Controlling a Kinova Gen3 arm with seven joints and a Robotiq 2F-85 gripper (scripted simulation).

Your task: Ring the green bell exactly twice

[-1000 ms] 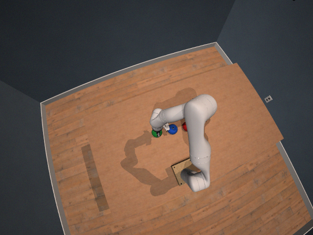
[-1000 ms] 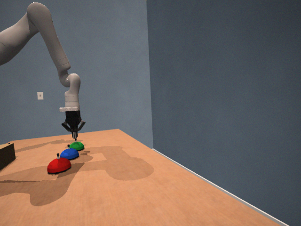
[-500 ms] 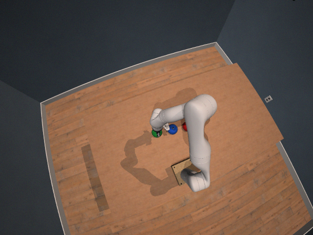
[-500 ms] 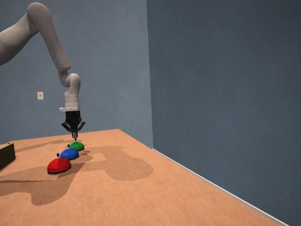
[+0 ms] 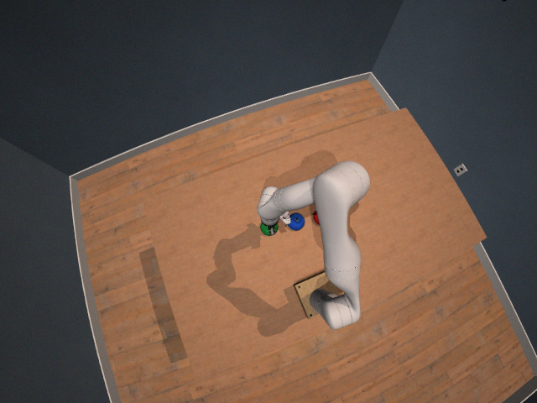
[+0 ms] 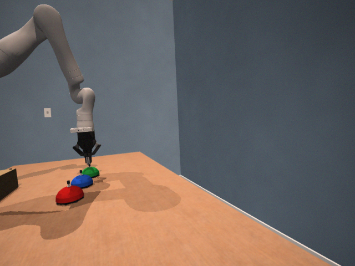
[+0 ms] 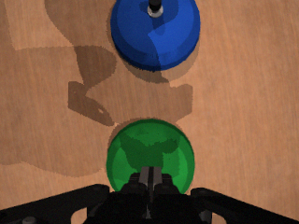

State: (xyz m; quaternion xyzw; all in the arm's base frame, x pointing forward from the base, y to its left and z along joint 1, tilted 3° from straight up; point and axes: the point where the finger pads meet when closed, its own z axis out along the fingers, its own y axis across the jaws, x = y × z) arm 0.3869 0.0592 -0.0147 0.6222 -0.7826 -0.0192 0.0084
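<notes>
The green bell lies 40 mm below my hand. Also, from my hand: red bell (60 mm behind, 250 mm to the right, 40 mm below); then blue bell (30 mm behind, 120 mm to the right, 40 mm below).
</notes>
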